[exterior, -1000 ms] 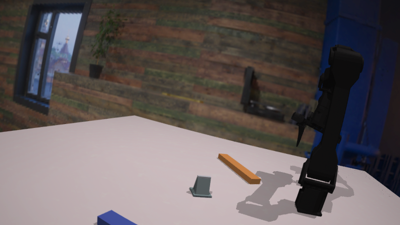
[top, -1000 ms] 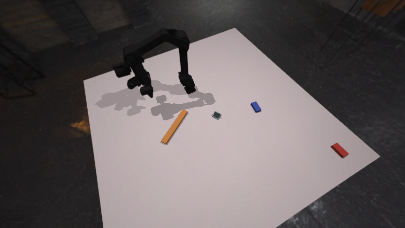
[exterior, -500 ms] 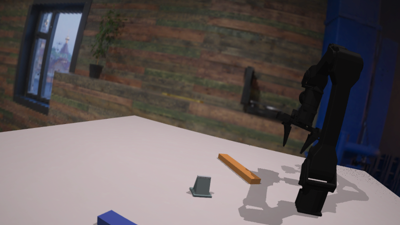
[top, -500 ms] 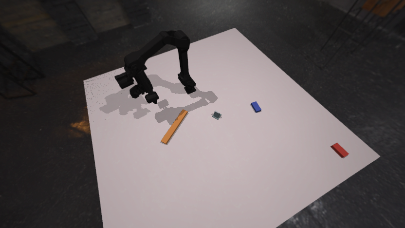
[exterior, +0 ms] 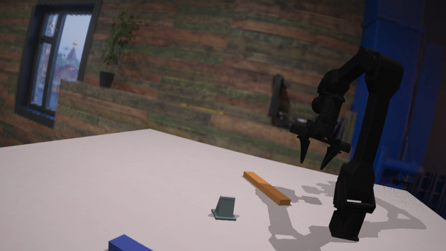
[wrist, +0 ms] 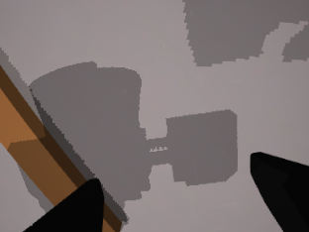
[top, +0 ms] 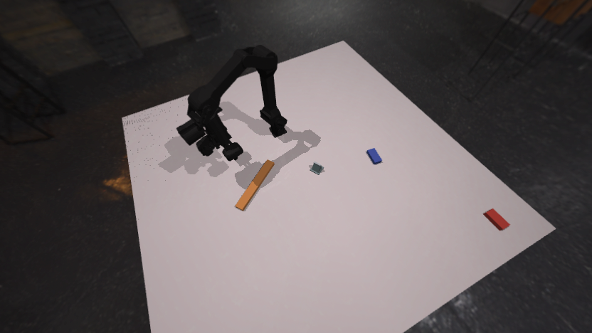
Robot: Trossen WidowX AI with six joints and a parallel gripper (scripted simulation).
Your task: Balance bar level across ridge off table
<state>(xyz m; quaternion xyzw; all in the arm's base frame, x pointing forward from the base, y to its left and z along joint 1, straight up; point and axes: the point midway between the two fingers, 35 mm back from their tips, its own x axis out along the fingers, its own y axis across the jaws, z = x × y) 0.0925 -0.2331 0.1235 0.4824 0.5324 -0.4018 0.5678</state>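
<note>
The orange bar lies 12 cm ahead of my gripper tip, 4 cm to the left of it and 8 cm below it. From my gripper tip the other things lie so: blue block (23 cm ahead, 53 cm to the left, 8 cm below); red block (64 cm ahead, 73 cm to the left, 8 cm below).
</note>
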